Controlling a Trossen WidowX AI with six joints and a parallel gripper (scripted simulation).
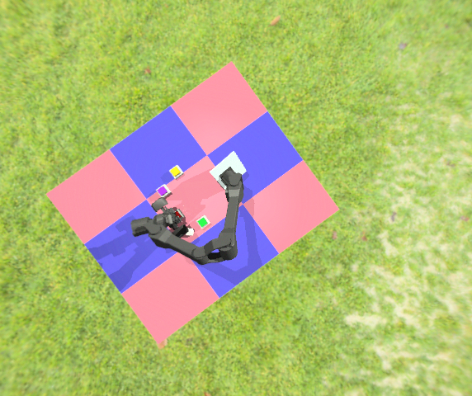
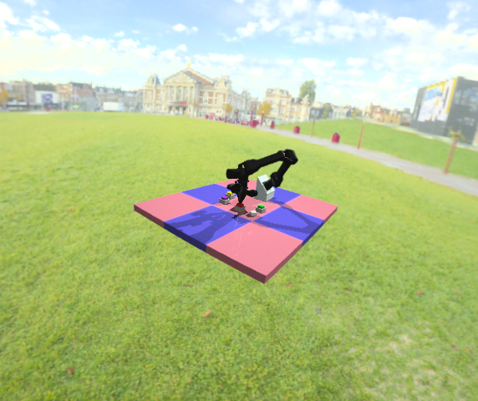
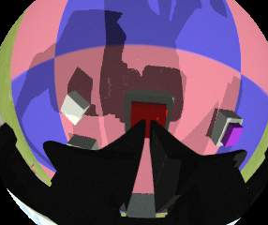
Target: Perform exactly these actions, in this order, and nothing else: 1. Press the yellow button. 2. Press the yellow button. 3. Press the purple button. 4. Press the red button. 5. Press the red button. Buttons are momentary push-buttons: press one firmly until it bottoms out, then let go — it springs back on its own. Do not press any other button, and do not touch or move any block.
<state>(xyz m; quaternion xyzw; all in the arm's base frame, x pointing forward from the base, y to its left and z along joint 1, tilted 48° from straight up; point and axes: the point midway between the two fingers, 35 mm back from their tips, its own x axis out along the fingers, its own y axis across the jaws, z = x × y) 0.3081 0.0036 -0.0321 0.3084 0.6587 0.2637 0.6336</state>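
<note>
The white block lies 10 cm to the left of my gripper tip, 3 cm below it and 1 cm ahead of it. Also, from my gripper tip: green button: 10 cm to the left, 8 cm behind, 1 cm below; red button: 1 cm below; purple button: 13 cm to the right, 3 cm behind, 1 cm below.
</note>
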